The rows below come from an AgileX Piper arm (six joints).
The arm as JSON. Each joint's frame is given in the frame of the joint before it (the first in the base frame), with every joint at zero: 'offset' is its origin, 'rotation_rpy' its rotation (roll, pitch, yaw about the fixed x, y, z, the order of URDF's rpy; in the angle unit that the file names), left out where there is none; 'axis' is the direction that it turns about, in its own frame. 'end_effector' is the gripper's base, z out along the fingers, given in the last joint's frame.
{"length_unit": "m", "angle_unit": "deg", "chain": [
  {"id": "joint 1", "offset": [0.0, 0.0, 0.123], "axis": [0.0, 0.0, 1.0]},
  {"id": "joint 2", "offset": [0.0, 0.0, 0.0], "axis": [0.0, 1.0, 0.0]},
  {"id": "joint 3", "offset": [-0.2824, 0.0, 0.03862], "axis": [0.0, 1.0, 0.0]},
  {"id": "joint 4", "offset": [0.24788, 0.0, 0.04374], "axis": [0.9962, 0.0, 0.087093]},
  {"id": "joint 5", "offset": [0.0, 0.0, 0.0], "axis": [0.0, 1.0, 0.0]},
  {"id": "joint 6", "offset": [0.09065, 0.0, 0.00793], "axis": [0.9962, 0.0, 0.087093]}
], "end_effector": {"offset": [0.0, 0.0, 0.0], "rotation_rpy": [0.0, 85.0, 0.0]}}
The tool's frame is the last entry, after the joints.
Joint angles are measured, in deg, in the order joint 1, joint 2, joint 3, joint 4, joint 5, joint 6. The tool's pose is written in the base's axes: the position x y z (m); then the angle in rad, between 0 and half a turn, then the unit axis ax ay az. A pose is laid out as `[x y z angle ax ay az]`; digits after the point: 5 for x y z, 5 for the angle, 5 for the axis.
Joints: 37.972 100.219 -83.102 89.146 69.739 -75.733
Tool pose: [0.23792 0.29397 0.35505 2.60320 -0.50613 0.57301 0.64459]
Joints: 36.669 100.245 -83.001 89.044 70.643 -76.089
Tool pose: [0.24320 0.28809 0.35452 2.59652 -0.50548 0.57420 0.64403]
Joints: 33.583 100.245 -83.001 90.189 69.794 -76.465
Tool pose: [0.25994 0.27509 0.35593 2.54434 -0.48504 0.59206 0.64358]
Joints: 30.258 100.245 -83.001 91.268 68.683 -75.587
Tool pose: [0.27746 0.25998 0.35714 2.50116 -0.45477 0.61624 0.64298]
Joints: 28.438 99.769 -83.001 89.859 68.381 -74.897
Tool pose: [0.28394 0.24997 0.35808 2.48450 -0.45160 0.63034 0.63145]
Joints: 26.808 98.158 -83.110 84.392 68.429 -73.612
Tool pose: [0.28381 0.23777 0.36096 2.47971 -0.47503 0.64748 0.59592]
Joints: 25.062 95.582 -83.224 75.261 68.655 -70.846
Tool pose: [0.28006 0.22144 0.36435 2.49241 -0.50894 0.67405 0.53539]
